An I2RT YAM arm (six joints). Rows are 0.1 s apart.
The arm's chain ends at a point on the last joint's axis. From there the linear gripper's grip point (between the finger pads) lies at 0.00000 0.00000 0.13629 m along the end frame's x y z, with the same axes.
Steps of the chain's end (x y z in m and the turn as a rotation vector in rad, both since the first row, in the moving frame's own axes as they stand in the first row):
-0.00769 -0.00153 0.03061 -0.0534 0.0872 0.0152
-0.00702 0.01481 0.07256 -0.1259 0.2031 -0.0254
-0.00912 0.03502 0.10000 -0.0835 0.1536 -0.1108
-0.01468 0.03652 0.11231 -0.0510 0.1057 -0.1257
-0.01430 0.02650 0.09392 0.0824 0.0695 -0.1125
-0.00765 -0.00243 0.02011 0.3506 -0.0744 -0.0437
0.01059 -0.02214 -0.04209 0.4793 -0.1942 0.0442
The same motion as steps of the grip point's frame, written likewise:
0.00412 0.00583 0.02990 -0.0534 0.0872 0.0152
0.02061 0.03145 0.06869 -0.1259 0.2031 -0.0254
0.01229 0.04516 0.09792 -0.0835 0.1536 -0.1108
0.00009 0.04253 0.11137 -0.0510 0.1057 -0.1257
-0.00550 0.01478 0.09313 0.0824 0.0695 -0.1125
-0.01860 -0.04896 0.01145 0.3506 -0.0744 -0.0437
-0.01329 -0.08514 -0.05991 0.4793 -0.1942 0.0442

